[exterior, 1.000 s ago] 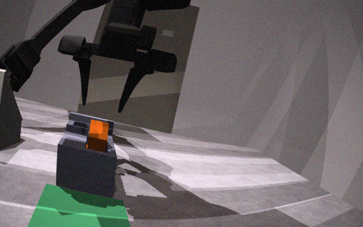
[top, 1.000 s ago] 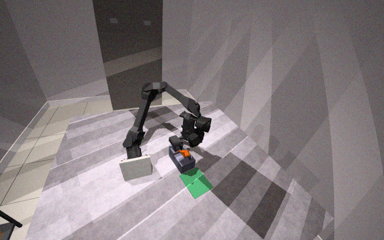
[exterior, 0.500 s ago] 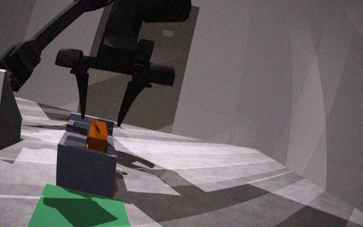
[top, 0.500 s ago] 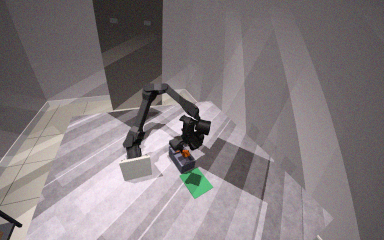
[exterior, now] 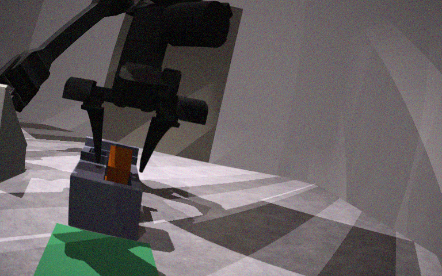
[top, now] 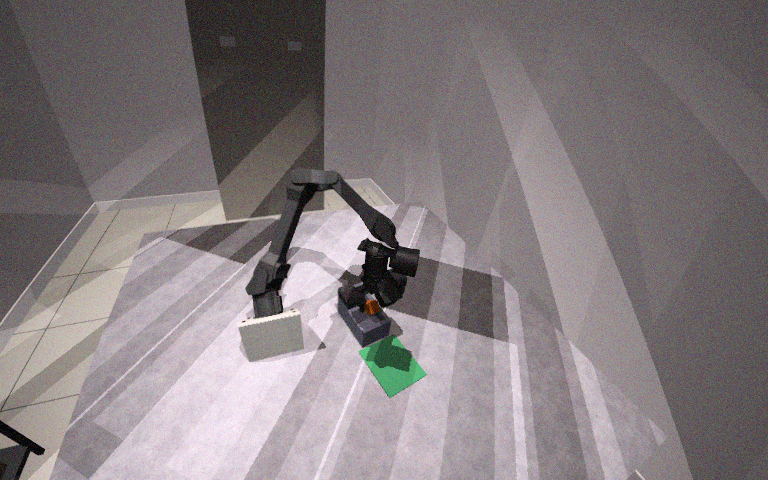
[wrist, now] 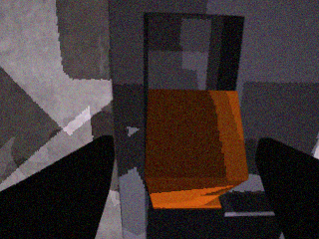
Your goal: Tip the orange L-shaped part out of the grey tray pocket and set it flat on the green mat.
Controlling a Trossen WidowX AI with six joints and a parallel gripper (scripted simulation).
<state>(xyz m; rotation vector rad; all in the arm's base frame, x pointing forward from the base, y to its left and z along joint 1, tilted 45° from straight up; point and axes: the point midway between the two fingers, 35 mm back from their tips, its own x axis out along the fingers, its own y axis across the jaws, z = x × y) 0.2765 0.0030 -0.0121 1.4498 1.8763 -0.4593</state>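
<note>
The orange l-shaped part is 3 cm to the left of my gripper tip, 3 cm below it and 3 cm behind it. Also, from my gripper tip: green mat: 14 cm to the right, 9 cm below, 3 cm ahead.
</note>
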